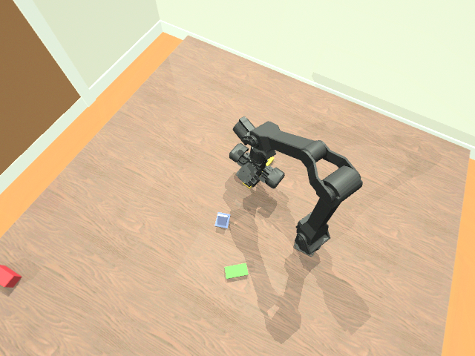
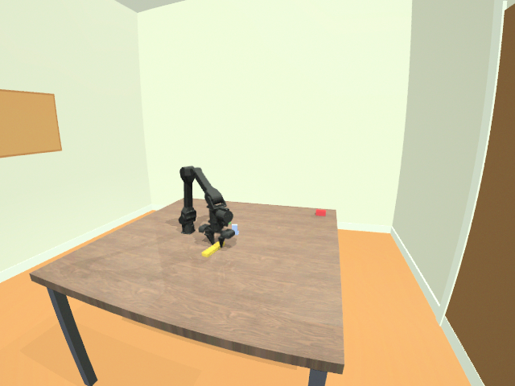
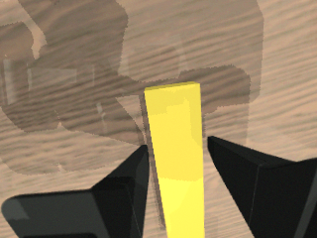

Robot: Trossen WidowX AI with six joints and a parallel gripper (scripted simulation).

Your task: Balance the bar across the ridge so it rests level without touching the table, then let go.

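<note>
Now: the yellow bar 10 mm behind my gripper tip and 30 mm to the right of it. The rest, counted from my gripper tip: flat green block (90 mm behind, 310 mm to the left); then red block (490 mm ahead, 630 mm to the left, 10 mm above).
</note>
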